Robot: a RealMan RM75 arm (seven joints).
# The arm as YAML. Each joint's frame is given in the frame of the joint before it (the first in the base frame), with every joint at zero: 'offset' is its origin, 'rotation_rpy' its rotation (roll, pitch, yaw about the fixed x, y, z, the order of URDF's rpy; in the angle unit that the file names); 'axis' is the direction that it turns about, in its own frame. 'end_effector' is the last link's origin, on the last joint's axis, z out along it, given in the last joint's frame.
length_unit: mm
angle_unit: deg
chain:
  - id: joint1
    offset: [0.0, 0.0, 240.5]
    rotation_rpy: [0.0, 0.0, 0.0]
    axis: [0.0, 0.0, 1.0]
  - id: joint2
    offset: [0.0, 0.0, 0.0]
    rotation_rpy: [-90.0, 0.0, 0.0]
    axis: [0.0, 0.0, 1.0]
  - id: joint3
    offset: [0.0, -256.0, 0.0]
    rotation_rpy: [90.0, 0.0, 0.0]
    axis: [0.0, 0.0, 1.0]
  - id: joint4
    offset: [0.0, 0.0, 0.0]
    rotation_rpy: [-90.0, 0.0, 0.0]
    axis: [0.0, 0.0, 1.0]
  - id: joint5
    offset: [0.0, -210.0, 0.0]
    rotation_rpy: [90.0, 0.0, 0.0]
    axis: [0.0, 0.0, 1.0]
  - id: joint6
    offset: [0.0, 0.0, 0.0]
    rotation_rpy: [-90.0, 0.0, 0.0]
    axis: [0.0, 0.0, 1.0]
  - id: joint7
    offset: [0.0, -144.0, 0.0]
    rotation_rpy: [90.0, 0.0, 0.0]
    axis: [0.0, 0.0, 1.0]
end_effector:
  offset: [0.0, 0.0, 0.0]
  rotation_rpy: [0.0, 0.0, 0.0]
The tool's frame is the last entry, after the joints.
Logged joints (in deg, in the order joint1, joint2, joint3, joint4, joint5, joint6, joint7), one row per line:
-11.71, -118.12, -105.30, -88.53, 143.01, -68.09, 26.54
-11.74, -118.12, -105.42, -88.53, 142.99, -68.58, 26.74
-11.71, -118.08, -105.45, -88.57, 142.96, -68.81, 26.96
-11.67, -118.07, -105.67, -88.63, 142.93, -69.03, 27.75
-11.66, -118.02, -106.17, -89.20, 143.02, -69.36, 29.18
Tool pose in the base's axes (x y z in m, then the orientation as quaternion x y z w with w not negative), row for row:
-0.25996, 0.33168, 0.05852, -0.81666, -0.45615, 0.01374, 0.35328
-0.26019, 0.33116, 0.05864, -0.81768, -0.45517, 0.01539, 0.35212
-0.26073, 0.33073, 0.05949, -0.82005, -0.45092, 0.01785, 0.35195
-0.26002, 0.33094, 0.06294, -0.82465, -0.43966, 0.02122, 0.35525
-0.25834, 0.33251, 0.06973, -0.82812, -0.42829, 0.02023, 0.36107
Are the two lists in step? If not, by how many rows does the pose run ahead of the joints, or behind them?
The pose runs 1 row ahead of the joints: the pose in row i belongs to the joints in row i + 1.
